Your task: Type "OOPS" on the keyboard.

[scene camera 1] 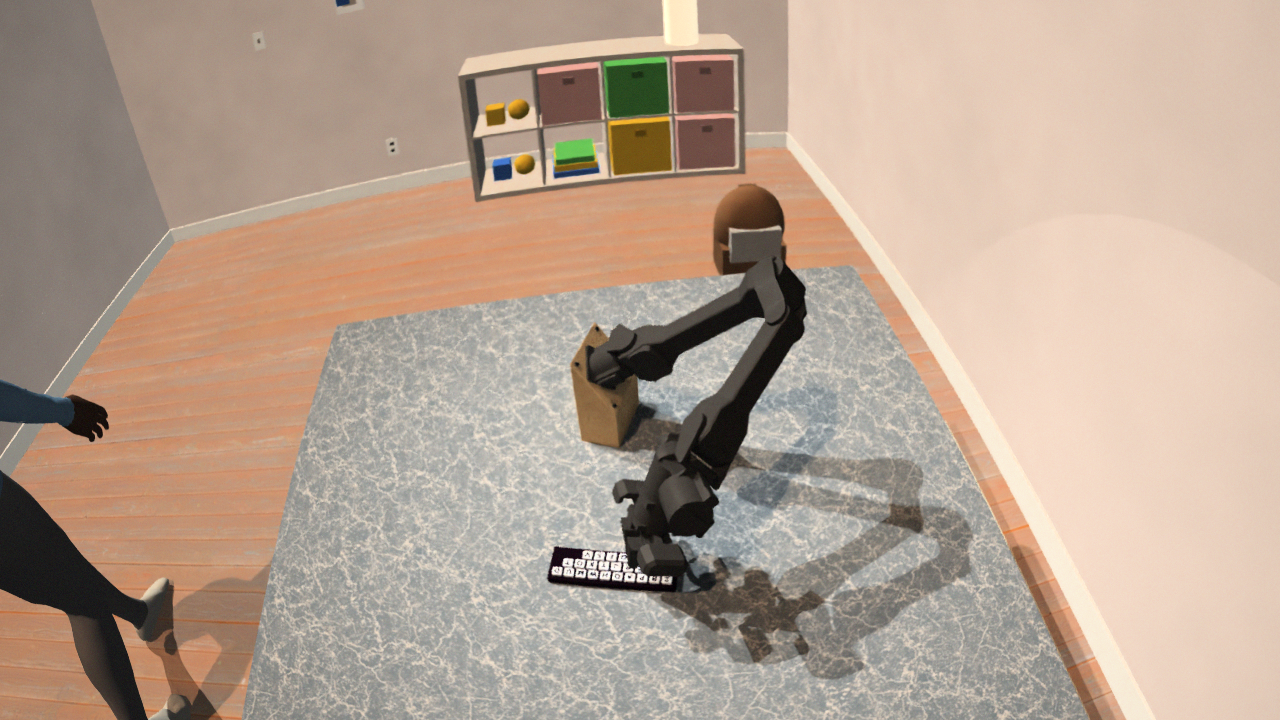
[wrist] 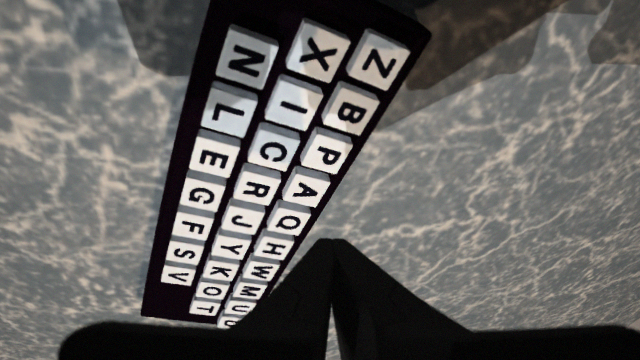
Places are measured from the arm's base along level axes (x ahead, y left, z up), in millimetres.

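Pixels of known places: gripper, fingertip midpoint: [scene camera 1: 631,567] [wrist: 330,251]; arm's base, link origin: [scene camera 1: 599,368].
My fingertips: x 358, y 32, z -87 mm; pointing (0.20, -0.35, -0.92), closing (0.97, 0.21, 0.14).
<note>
Ahead of a thing's pixels: the offset from my fingertips to its top centre. Level surfaces: height alone.
A black keyboard @[dx -26, dy -29, dz -32 mm] [scene camera 1: 597,576] [wrist: 175,200] with white letter keys lies on the rug. In the wrist view, the P key @[dx +0, dy +14, dz -32 mm] [wrist: 322,153] is in the right-hand row, the O key @[dx -35, dy -80, dz -32 mm] [wrist: 212,291] is low in the middle row, and the S key @[dx -49, dy -49, dz -32 mm] [wrist: 184,253] is low in the left-hand row. My gripper [scene camera 1: 642,540] [wrist: 330,251] is shut and empty, pointing down. In the wrist view its tips show just right of the H and Q keys, and the fingers cover part of the lowest keys. In the scene view the hand hides the keyboard's upper right part and the fingertips; their height is unclear.
A tan angular block [scene camera 1: 601,413] stands on the patterned rug @[dz -48 mm] [scene camera 1: 429,501] behind the keyboard, by the arm's base. A brown backpack [scene camera 1: 748,211] and a cube shelf [scene camera 1: 590,55] stand farther back. A person's legs [scene camera 1: 53,546] show at the left, off the rug.
</note>
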